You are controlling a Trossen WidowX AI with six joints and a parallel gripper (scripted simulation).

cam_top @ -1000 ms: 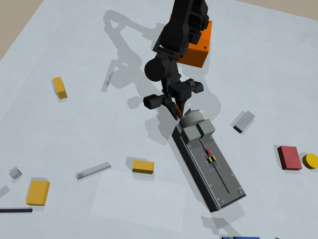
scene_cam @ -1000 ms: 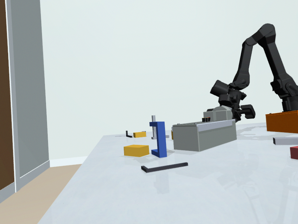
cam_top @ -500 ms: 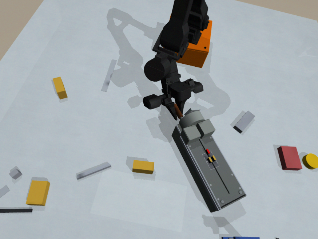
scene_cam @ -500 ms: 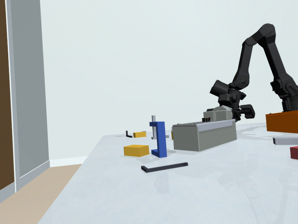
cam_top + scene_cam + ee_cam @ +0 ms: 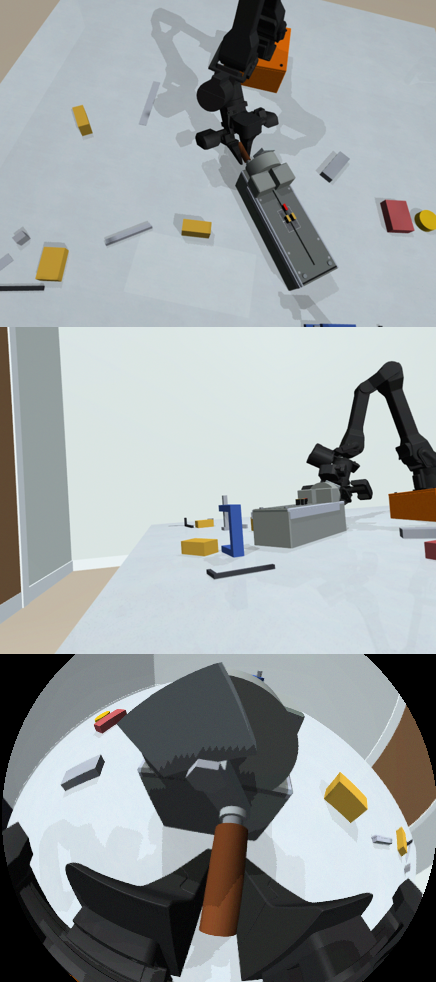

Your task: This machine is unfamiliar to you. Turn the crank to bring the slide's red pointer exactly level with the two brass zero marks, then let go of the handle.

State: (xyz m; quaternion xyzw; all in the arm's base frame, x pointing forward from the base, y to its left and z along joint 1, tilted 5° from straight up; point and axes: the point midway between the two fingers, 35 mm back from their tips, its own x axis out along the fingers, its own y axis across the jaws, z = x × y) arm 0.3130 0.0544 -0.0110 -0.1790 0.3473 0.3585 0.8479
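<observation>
Now: the brown handle 30 mm above my gripper tip, 10 mm to the right of it and 10 mm behind it. The rest, counted from my gripper tip: red pointer 110 mm to the left, 90 mm ahead, 40 mm above; then grey block 220 mm to the left, 110 mm behind, 30 mm below; then blue clamp 270 mm to the left, 270 mm ahead, 10 mm above.
</observation>
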